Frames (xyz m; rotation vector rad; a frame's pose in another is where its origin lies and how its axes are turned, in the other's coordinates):
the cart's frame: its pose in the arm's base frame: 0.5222 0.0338 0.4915 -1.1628 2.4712 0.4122
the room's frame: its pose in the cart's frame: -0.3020 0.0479 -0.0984 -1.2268 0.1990 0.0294
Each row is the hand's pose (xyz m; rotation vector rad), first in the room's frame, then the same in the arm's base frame.
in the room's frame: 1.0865 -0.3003 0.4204 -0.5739 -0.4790 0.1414
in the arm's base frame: -0.1487 -0.3359 0.0073 0.5246 -1.4557 -2.3362
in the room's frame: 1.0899 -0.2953 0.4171 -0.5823 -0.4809 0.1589
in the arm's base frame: -0.1500 -0.3411 0.0117 0.5015 -1.4518 -2.3294
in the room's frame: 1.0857 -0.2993 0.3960 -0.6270 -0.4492 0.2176
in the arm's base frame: -0.1304 -0.3505 0.0146 0.4493 -1.4069 -2.2813
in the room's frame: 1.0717 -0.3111 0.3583 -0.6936 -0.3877 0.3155
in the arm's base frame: -0.0902 -0.3618 0.0175 0.3742 -1.3382 -2.1909
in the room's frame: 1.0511 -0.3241 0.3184 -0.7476 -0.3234 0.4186
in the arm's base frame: -0.0443 -0.3693 0.0219 0.3026 -1.2829 -2.0911
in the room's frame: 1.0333 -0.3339 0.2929 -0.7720 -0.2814 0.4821
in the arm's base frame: -0.0118 -0.3703 0.0247 0.2643 -1.2571 -2.0253
